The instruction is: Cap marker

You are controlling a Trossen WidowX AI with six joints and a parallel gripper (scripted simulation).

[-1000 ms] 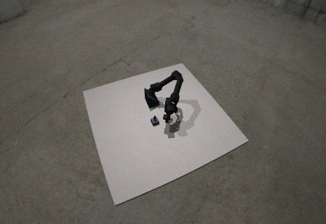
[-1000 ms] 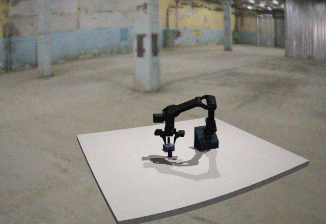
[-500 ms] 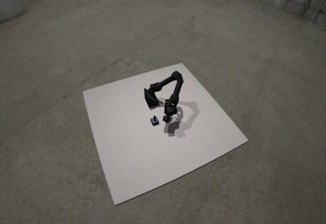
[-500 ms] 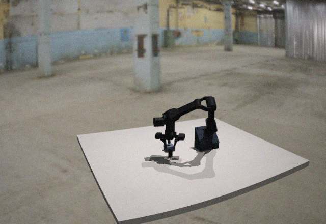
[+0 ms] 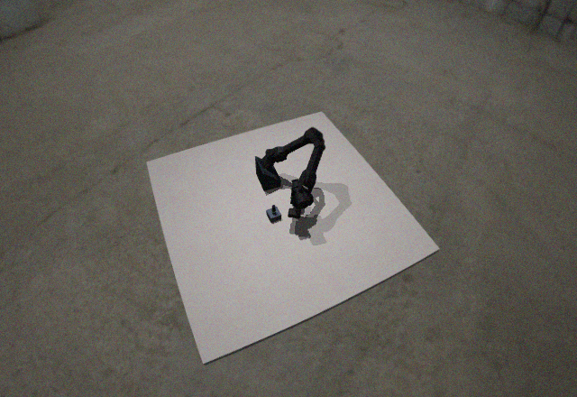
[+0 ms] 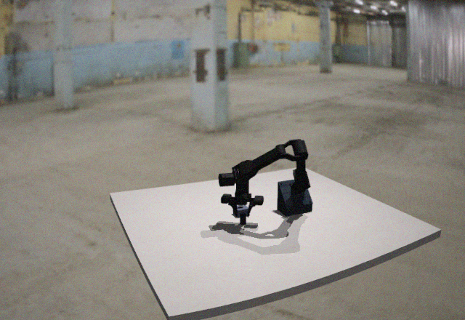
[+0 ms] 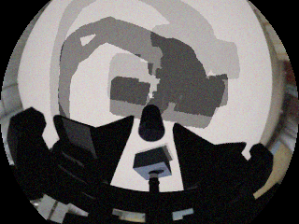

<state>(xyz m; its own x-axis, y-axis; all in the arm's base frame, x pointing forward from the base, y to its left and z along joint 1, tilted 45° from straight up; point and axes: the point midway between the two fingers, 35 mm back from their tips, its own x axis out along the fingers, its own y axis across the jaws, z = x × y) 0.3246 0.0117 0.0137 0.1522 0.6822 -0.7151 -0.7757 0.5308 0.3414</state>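
Now: gripper tip 10 mm above the dark marker cap.
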